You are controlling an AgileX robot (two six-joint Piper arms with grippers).
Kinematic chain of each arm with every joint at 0, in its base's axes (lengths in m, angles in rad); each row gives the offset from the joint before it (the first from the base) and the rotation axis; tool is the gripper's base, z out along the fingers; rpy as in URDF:
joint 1: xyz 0 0 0.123 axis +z
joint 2: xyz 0 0 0 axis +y
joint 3: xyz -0.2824 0 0.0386 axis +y
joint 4: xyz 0.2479 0 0.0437 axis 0.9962 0 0.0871
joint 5: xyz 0 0 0 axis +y
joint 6: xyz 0.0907 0 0.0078 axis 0.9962 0 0.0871
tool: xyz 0 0 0 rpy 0 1.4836 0
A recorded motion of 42 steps. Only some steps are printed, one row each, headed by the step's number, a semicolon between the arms.
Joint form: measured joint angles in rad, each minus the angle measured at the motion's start. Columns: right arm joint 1, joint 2, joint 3, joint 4, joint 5, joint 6; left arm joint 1, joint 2, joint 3, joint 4, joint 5, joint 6.
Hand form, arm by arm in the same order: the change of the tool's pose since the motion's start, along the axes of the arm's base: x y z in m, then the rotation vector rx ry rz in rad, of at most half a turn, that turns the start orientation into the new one. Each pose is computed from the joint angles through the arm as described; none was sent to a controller.
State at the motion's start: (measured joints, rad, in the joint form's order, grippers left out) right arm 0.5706 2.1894 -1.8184 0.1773 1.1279 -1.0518; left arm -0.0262 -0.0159 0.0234 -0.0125 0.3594 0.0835
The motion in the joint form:
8: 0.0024 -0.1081 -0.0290 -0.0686 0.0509 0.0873; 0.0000 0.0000 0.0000 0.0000 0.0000 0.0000
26: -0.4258 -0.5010 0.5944 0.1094 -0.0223 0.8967; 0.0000 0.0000 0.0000 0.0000 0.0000 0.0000
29: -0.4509 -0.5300 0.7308 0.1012 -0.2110 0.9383; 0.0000 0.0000 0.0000 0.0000 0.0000 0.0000
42: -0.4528 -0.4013 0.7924 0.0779 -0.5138 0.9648; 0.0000 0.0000 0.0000 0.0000 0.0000 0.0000
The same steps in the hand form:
8: -0.0076 -0.0100 0.0549 0.0006 -0.0891 -0.0606; 0.0000 0.0000 0.0000 0.0000 0.0000 0.0000
26: -0.0615 -0.1897 0.0465 0.1159 0.3238 -1.3338; 0.0000 0.0000 0.0000 0.0000 0.0000 0.0000
29: -0.0691 -0.2019 0.0233 0.1672 0.2541 -1.4371; 0.0000 0.0000 0.0000 0.0000 0.0000 0.0000
42: -0.0461 -0.2065 -0.0281 0.2165 0.1319 -1.5086; 0.0000 0.0000 0.0000 0.0000 0.0000 0.0000

